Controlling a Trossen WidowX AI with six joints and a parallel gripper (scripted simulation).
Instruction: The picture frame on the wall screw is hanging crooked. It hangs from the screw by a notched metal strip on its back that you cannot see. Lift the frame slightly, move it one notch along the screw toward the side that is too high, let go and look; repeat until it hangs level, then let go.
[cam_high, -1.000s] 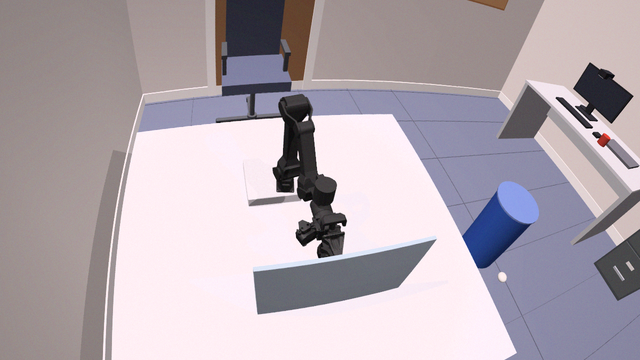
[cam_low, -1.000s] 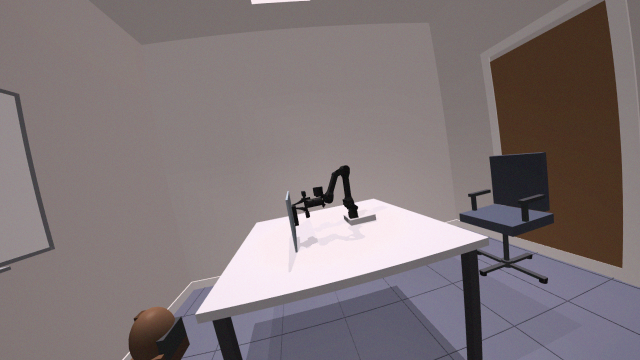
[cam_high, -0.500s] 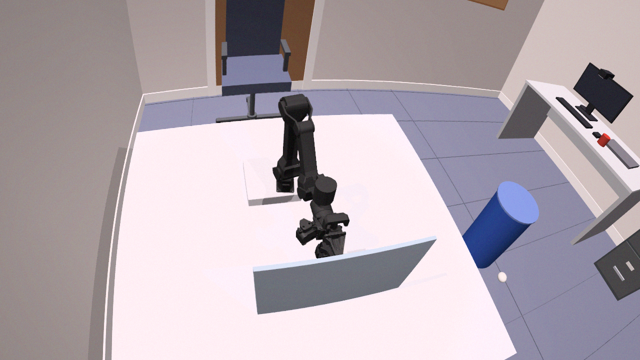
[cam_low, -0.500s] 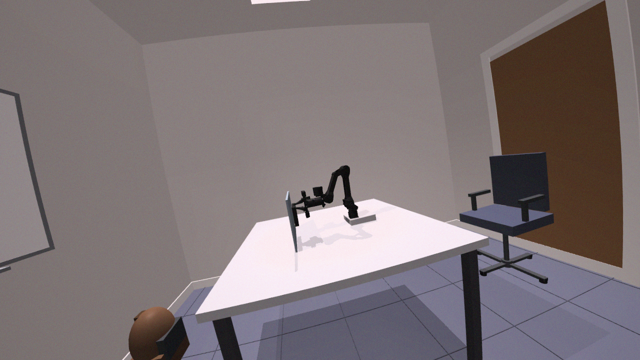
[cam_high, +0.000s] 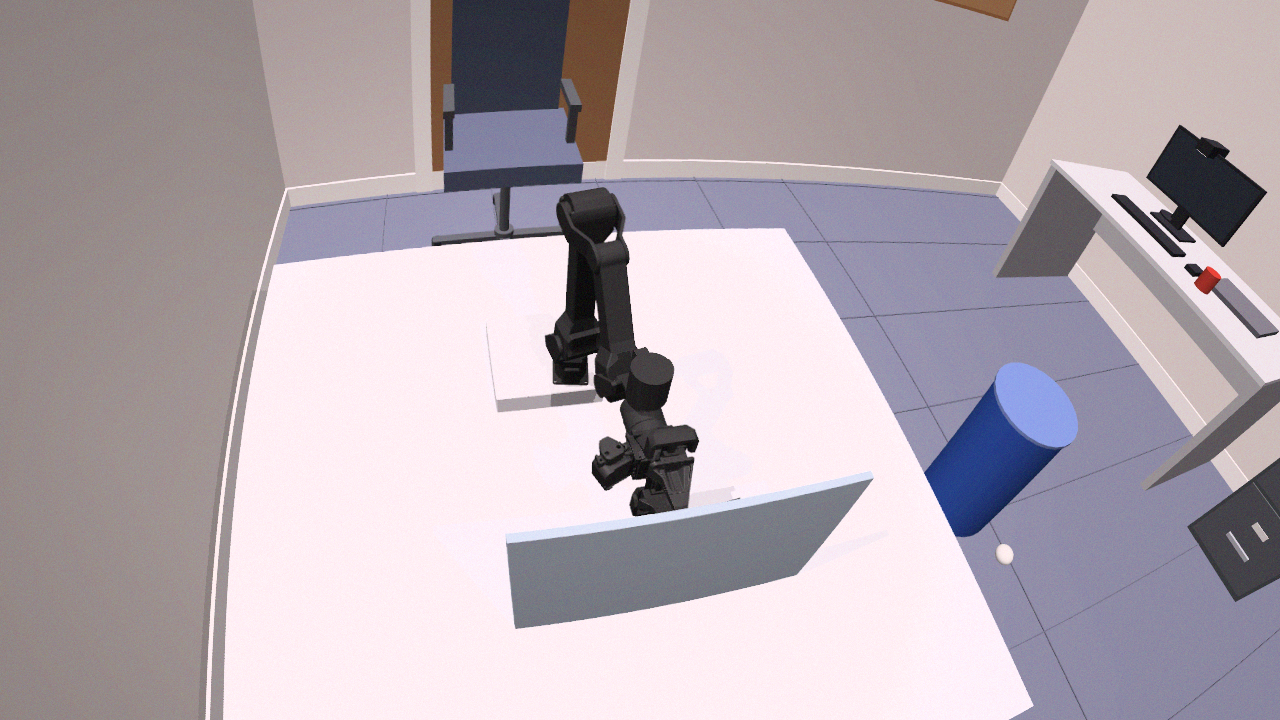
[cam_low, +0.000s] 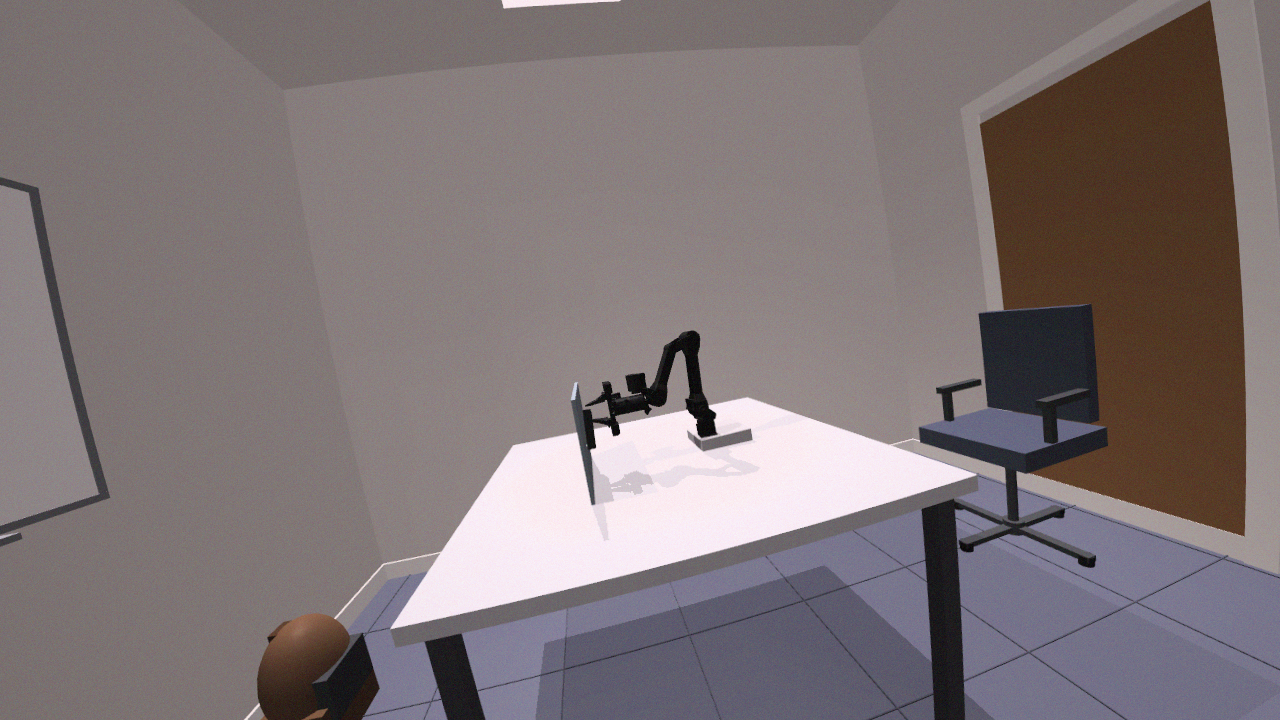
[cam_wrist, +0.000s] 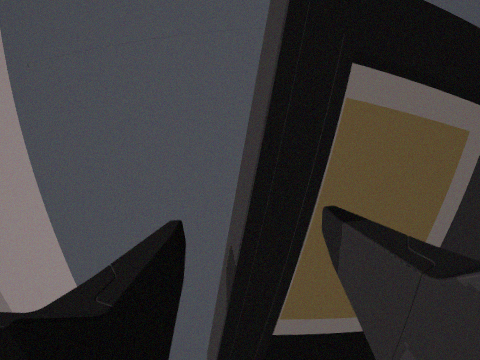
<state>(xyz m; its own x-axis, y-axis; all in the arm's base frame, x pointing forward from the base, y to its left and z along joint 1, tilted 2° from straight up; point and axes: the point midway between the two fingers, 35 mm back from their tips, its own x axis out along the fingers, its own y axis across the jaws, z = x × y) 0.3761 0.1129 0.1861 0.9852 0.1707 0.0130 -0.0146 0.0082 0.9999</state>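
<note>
The picture frame is 2 cm to the left of my gripper tip and 5 cm below it. The rest, counted from my gripper tip: wall panel 2 cm ahead, 2 cm to the left, 6 cm below.
</note>
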